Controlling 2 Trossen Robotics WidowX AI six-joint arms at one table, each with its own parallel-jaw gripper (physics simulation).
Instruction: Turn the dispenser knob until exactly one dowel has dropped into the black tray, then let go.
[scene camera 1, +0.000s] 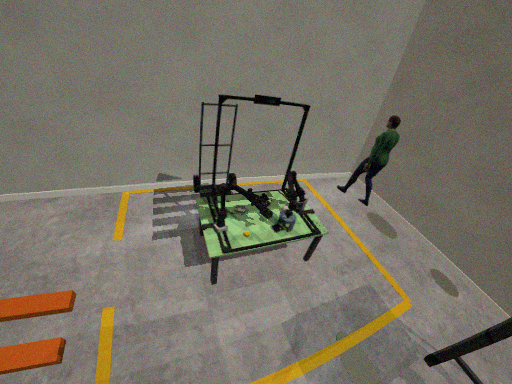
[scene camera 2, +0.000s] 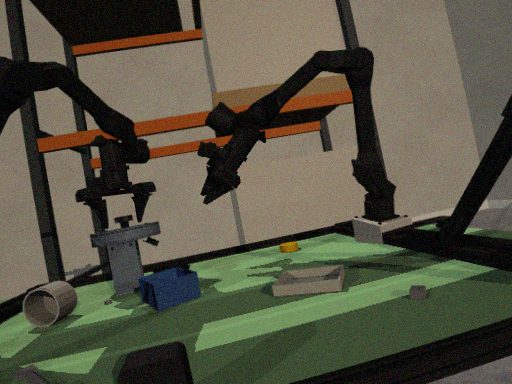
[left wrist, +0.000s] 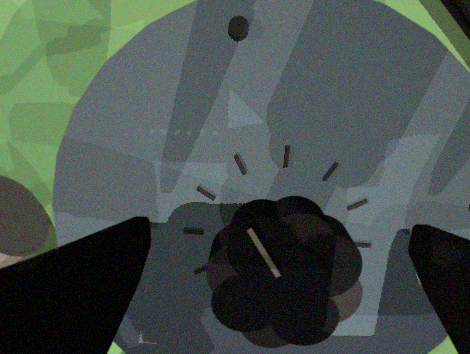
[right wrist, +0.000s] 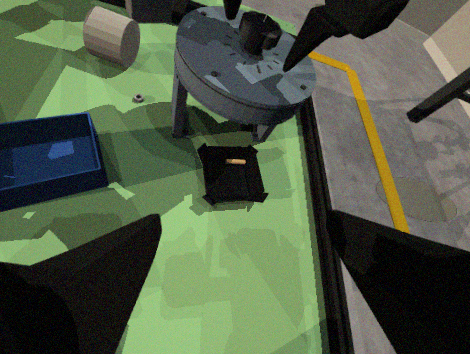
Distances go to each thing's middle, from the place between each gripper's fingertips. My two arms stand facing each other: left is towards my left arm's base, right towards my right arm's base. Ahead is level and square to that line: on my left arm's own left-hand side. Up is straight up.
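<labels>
My left hand is right at the dark lobed knob (left wrist: 282, 269). Counted from this left hand, the blue bin (scene camera 2: 162, 290) is 220 mm behind, 100 mm to the right and 130 mm below; the shallow grey tray (scene camera 2: 329, 278) is 350 mm behind, 330 mm to the right and 140 mm below.
My right gripper is 200 mm to the right of the dark lobed knob, 40 mm short of it and 30 mm above it. Counted from my right hand, the blue bin is 110 mm to the left, 170 mm behind and 160 mm below; the shallow grey tray is 120 mm to the right, 310 mm behind and 170 mm below.
</labels>
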